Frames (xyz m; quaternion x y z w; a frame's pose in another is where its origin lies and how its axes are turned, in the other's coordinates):
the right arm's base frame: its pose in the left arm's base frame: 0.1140 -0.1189 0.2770 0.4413 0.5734 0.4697 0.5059
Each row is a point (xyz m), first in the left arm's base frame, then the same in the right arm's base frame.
Working: the left arm's base frame: its pose in the right arm's base frame: 0.1738 -0.2562 -0.0894 -0.4413 -0.5734 -0.4697 0.5059

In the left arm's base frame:
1: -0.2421 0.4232 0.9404
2: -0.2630 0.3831 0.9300
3: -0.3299 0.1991 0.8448
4: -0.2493 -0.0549 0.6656
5: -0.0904 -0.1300 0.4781
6: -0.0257 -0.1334 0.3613
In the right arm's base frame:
1: 0.4572 0.7343 -0.3354
2: 0.4217 0.7166 -0.3594
3: 0.2618 0.5995 -0.4389
4: 0.0343 0.3824 -0.3737
5: -0.0240 0.1899 -0.2138
6: -0.0144 0.0763 -0.1442

